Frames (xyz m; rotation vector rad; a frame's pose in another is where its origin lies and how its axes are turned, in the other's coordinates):
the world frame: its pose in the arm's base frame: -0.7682 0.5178 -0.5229 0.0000 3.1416 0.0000
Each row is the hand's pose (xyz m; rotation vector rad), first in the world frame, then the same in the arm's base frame.
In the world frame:
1: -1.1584 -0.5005 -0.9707 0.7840 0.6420 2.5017
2: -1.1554 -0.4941 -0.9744 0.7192 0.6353 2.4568
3: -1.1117 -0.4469 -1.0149 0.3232 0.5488 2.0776
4: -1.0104 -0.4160 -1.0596 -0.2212 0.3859 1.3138
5: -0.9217 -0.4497 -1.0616 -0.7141 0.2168 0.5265
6: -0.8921 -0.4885 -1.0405 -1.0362 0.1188 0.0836
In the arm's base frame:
1: 0.3902 0.0173 0.4478 -2.4851 -0.6030 0.7788
2: 0.3872 0.0237 0.4515 -2.4775 -0.6849 0.7253
3: 0.3435 0.0709 0.4920 -2.3359 -1.2853 0.3634
4: 0.2422 0.1018 0.5367 -1.7130 -2.1756 -0.2884
5: 0.1535 0.0681 0.5387 -0.7494 -2.6460 -1.0164
6: 0.1239 0.0293 0.5176 -0.1211 -2.6273 -1.5007

